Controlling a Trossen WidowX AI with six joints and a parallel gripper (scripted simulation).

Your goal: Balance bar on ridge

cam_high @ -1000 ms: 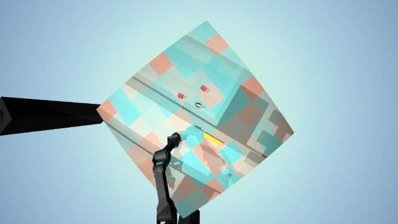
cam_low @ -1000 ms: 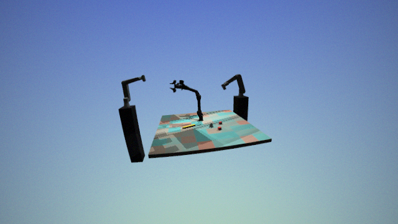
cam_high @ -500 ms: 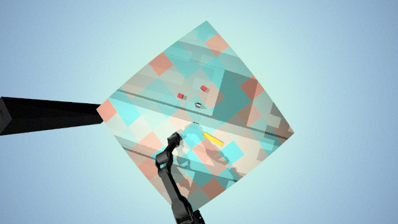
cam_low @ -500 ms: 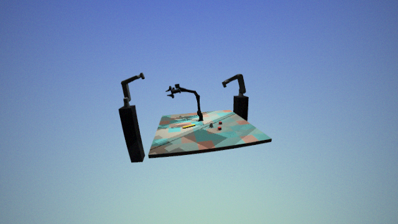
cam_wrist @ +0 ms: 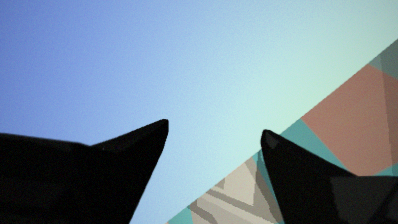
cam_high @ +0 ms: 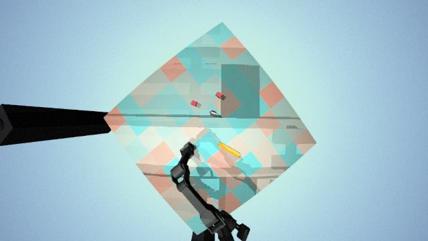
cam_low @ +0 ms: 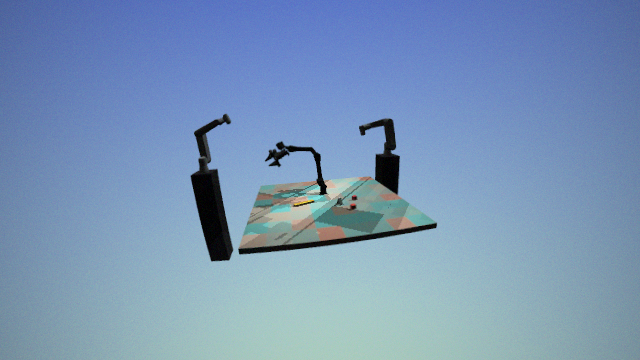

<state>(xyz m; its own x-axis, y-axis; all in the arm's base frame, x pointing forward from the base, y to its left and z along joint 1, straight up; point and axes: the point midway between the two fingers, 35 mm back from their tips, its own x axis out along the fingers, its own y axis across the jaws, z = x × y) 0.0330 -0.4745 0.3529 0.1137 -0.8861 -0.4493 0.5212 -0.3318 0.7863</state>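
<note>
The yellow bar lies 330 mm below my gripper tip, 300 mm to the left of it and 200 mm ahead of it. Also, from my gripper tip: grey ridge (590 mm to the left, 280 mm below, 280 mm ahead).
</note>
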